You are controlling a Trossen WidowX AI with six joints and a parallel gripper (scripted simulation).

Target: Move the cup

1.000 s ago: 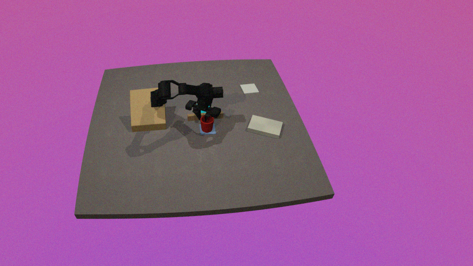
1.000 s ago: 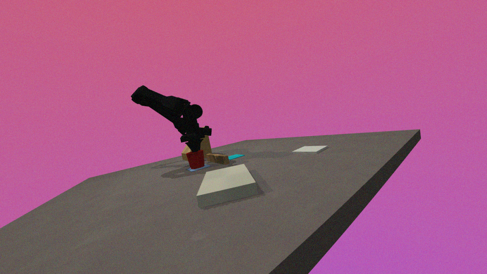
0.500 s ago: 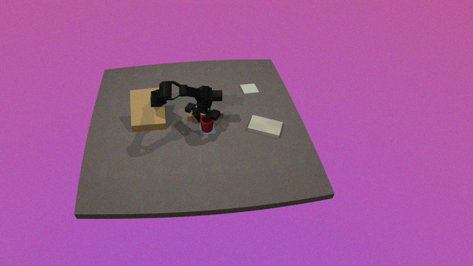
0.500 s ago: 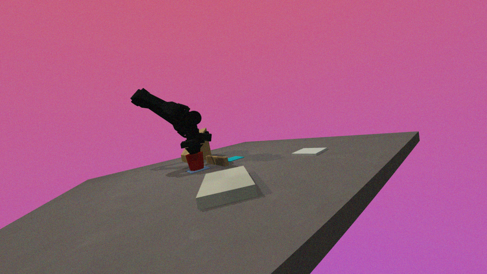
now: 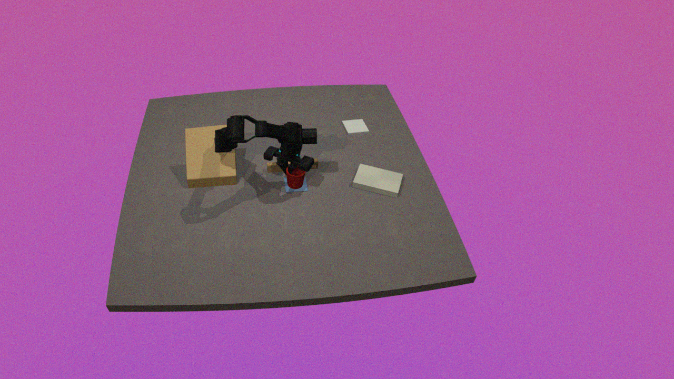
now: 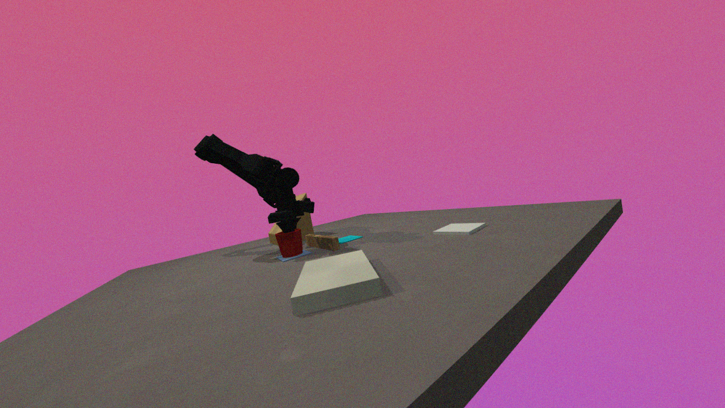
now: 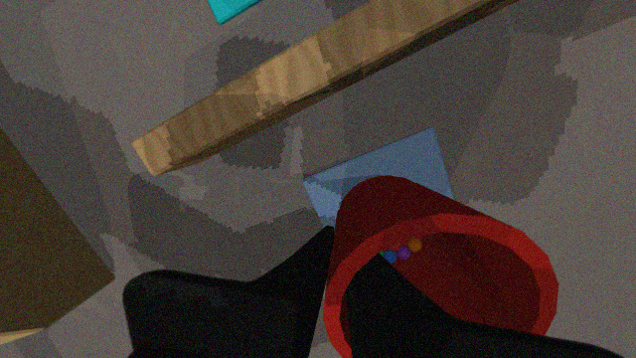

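The cyan pad is 30 mm ahead of my gripper tip, 170 mm to the left of it and 40 mm below it. The rest, counted from my gripper tip: red cup 30 mm ahead, 20 mm to the right; white tile 350 mm ahead, 330 mm to the left, 30 mm below; wooden bar 30 mm ahead, 80 mm to the left, 30 mm below.
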